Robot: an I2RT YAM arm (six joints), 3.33 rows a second.
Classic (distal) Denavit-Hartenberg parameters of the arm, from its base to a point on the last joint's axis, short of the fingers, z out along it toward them. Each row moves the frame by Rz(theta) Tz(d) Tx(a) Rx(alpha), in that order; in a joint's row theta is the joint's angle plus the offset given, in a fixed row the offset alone. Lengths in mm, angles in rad.
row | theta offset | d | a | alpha
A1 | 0 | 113.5 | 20 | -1.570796
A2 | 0 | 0 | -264 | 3.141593
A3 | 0.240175 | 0 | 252.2 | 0
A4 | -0.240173 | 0 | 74 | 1.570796
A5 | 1.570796 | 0 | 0 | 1.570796
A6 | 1.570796 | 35.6 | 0 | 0
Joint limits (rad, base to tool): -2.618..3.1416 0..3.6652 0..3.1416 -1.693..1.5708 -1.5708..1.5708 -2.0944..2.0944
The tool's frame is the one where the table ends.
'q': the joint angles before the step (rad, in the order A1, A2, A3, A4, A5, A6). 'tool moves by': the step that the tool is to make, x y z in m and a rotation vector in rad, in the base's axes. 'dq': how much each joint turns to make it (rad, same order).
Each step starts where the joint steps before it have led.
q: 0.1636, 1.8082, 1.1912, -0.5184, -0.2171, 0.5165
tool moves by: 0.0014, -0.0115, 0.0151, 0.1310, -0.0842, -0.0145
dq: -0.0431, -0.0498, -0.0256, 0.0865, -0.1172, 0.0315
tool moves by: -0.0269, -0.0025, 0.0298, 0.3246, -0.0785, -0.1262
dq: -0.0151, -0.1845, -0.1546, 0.2140, -0.1787, 0.3086
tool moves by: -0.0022, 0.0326, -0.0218, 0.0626, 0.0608, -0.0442
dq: 0.1019, 0.0408, -0.0579, 0.1289, 0.0559, 0.1725
